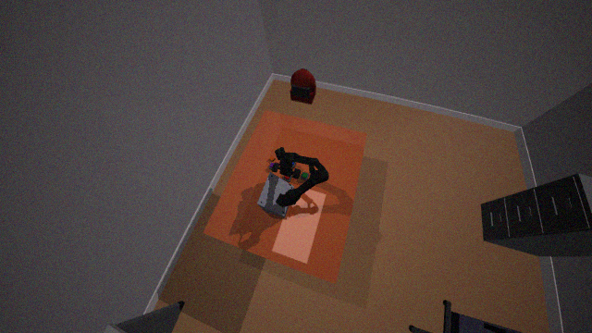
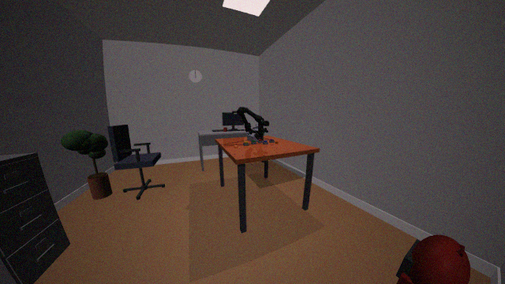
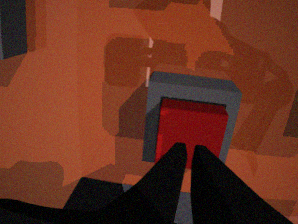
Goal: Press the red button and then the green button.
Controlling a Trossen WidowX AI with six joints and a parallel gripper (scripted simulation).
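The red button is 20 mm below my gripper tip. From my gripper tip the other things lie so: purple button: 40 mm ahead, 140 mm to the left, 20 mm below; then blue button: 110 mm ahead, 20 mm to the left, 20 mm below; then green button: 60 mm ahead, 110 mm to the right, 20 mm below.
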